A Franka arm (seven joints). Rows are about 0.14 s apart.
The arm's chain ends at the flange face. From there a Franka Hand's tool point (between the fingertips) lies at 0.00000 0.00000 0.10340 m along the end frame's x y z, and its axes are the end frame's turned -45 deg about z.
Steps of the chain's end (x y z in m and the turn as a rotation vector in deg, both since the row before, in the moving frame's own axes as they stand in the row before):
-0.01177, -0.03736, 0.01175, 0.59, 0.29, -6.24
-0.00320, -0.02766, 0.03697, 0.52, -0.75, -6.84
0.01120, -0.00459, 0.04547, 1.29, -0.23, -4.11
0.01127, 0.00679, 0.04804, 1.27, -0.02, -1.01
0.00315, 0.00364, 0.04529, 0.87, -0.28, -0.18
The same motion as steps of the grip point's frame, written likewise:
0.01919, -0.03518, 0.01174, 0.21, 0.62, -6.24
0.01691, -0.02342, 0.03696, 0.90, -0.16, -6.84
0.01245, 0.00269, 0.04544, 1.07, 0.75, -4.11
0.00475, 0.01111, 0.04801, 0.91, 0.88, -1.01
0.00040, 0.00333, 0.04528, 0.81, 0.42, -0.18

